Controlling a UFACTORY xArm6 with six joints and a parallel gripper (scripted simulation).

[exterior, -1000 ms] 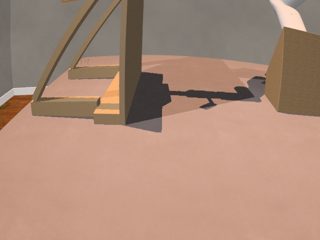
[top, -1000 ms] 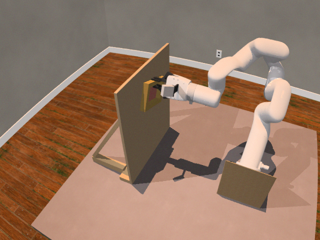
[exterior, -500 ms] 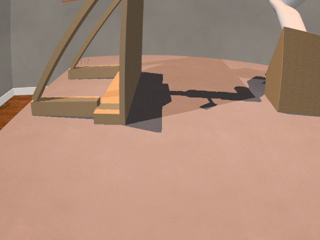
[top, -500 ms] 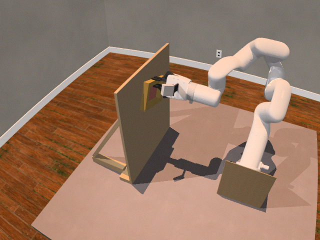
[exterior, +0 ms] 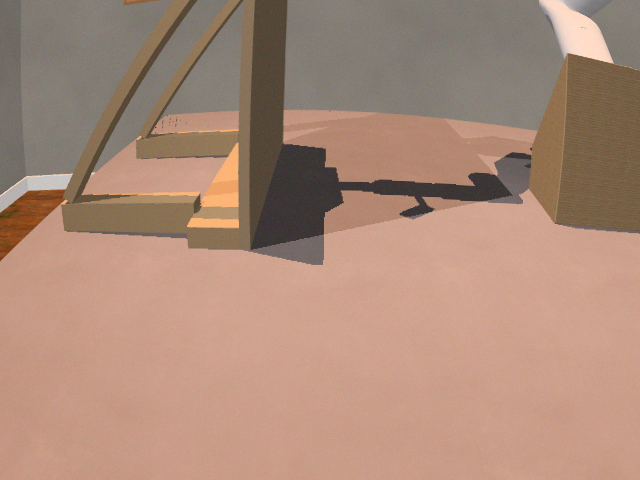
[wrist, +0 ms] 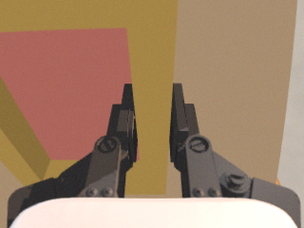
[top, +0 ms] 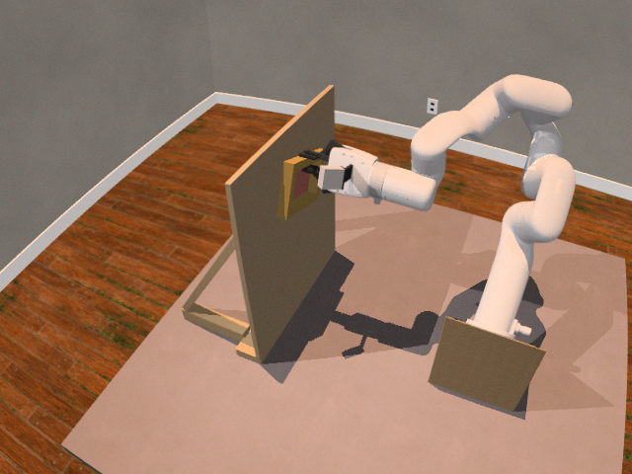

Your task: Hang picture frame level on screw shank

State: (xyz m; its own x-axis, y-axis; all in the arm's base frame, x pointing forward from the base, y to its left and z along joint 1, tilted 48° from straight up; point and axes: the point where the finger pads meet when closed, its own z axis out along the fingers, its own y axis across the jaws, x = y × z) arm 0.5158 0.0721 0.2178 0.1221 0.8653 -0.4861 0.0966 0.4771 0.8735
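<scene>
The picture frame is 20 mm ahead of my hand, 10 mm to the left of it and 50 mm below it. The rest, counted from my hand: upright wooden board 40 mm ahead, 10 mm to the left, 180 mm below.
</scene>
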